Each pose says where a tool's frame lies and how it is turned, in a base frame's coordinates. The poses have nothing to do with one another.
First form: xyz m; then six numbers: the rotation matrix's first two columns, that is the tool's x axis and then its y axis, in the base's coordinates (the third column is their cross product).
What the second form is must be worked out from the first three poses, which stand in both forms.
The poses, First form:
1: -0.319, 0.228, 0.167, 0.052, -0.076, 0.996, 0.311, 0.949, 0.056
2: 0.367, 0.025, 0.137, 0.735, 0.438, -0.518, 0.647, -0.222, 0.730
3: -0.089, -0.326, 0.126, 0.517, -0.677, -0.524, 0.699, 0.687, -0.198
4: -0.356, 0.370, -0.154, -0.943, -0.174, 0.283, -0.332, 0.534, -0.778
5: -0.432, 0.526, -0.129, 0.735, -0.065, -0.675, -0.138, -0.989, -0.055
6: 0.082, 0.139, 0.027, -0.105, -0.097, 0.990, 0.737, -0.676, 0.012
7: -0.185, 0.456, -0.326, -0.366, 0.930, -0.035, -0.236, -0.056, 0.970
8: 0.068, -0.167, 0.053, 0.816, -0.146, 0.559, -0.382, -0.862, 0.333
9: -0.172, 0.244, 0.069, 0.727, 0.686, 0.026, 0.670, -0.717, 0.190
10: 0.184, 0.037, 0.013, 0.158, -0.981, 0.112, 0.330, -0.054, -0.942
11: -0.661, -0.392, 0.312, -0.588, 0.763, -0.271, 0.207, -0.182, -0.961
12: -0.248, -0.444, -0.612, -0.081, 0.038, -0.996, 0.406, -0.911, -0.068
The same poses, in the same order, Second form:
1:
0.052, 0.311, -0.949, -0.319
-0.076, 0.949, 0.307, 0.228
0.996, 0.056, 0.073, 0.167
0, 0, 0, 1

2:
0.735, 0.647, 0.205, 0.367
0.438, -0.222, -0.872, 0.025
-0.518, 0.730, -0.447, 0.137
0, 0, 0, 1

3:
0.517, 0.699, 0.494, -0.089
-0.677, 0.687, -0.264, -0.326
-0.524, -0.198, 0.828, 0.126
0, 0, 0, 1

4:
-0.943, -0.332, -0.016, -0.356
-0.174, 0.534, -0.828, 0.370
0.283, -0.778, -0.561, -0.154
0, 0, 0, 1

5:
0.735, -0.138, -0.664, -0.432
-0.065, -0.989, 0.134, 0.526
-0.675, -0.055, -0.736, -0.129
0, 0, 0, 1

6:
-0.105, 0.737, 0.668, 0.082
-0.097, -0.676, 0.731, 0.139
0.990, 0.012, 0.142, 0.027
0, 0, 0, 1

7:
-0.366, -0.236, 0.900, -0.185
0.930, -0.056, 0.363, 0.456
-0.035, 0.970, 0.240, -0.326
0, 0, 0, 1

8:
0.816, -0.382, 0.433, 0.068
-0.146, -0.862, -0.485, -0.167
0.559, 0.333, -0.759, 0.053
0, 0, 0, 1

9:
0.727, 0.670, 0.149, -0.172
0.686, -0.717, -0.121, 0.244
0.026, 0.190, -0.981, 0.069
0, 0, 0, 1

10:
0.158, 0.330, 0.930, 0.184
-0.981, -0.054, 0.186, 0.037
0.112, -0.942, 0.315, 0.013
0, 0, 0, 1

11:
-0.588, 0.207, -0.783, -0.661
0.763, -0.182, -0.621, -0.392
-0.271, -0.961, -0.051, 0.312
0, 0, 0, 1

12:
-0.081, 0.406, -0.910, -0.248
0.038, -0.911, -0.410, -0.444
-0.996, -0.068, 0.058, -0.612
0, 0, 0, 1

